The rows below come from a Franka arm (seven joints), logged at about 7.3 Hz.
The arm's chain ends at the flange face. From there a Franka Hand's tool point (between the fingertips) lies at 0.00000 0.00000 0.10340 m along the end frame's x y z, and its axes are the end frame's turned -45 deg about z.
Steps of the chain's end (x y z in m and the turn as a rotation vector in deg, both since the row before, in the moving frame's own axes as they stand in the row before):
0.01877, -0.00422, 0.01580, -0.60, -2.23, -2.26
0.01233, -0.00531, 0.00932, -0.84, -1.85, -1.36
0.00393, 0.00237, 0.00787, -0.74, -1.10, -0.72
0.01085, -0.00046, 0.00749, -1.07, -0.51, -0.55
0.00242, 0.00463, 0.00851, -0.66, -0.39, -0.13
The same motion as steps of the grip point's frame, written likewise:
0.01261, 0.00828, 0.01572, 1.15, -2.00, -2.26
0.00903, 0.00372, 0.00925, 0.71, -1.90, -1.36
-0.00125, 0.00401, 0.00784, 0.25, -1.30, -0.72
0.00598, 0.00807, 0.00747, -0.40, -1.12, -0.55
-0.00290, 0.00533, 0.00850, -0.19, -0.74, -0.13

